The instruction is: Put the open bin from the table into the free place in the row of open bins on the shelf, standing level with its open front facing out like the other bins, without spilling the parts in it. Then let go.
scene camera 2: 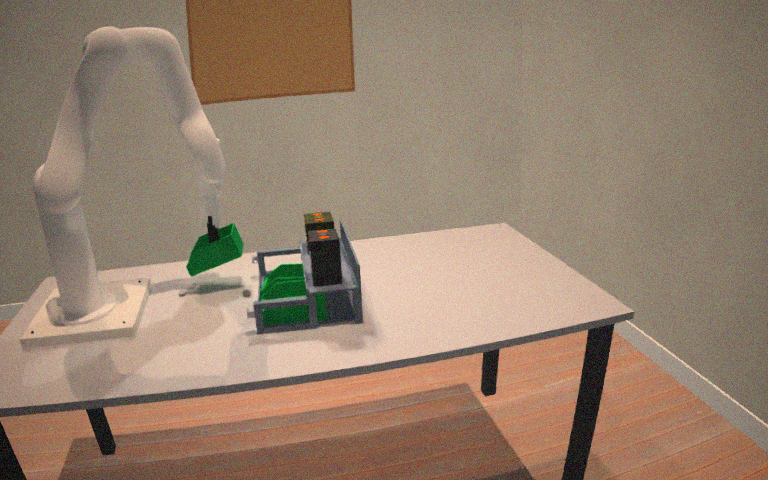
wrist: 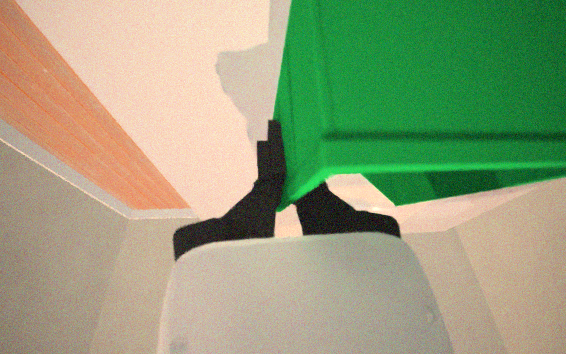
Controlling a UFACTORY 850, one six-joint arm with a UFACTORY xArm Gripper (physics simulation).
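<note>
My gripper is shut on a wall of the green open bin. The bin hangs in the air above the table, between the robot base and the shelf. It is tilted, its left end lower in the scene view. In the wrist view it fills the upper right and hides part of one finger. Parts inside it cannot be made out. The grey-blue shelf stands on the table to the right of the held bin, with green bins in its lower left part. The free place cannot be clearly told.
Two dark boxes stand on top of the shelf. Small dark round objects lie on the table, left of the shelf. A raised panel rises at the shelf's right side.
</note>
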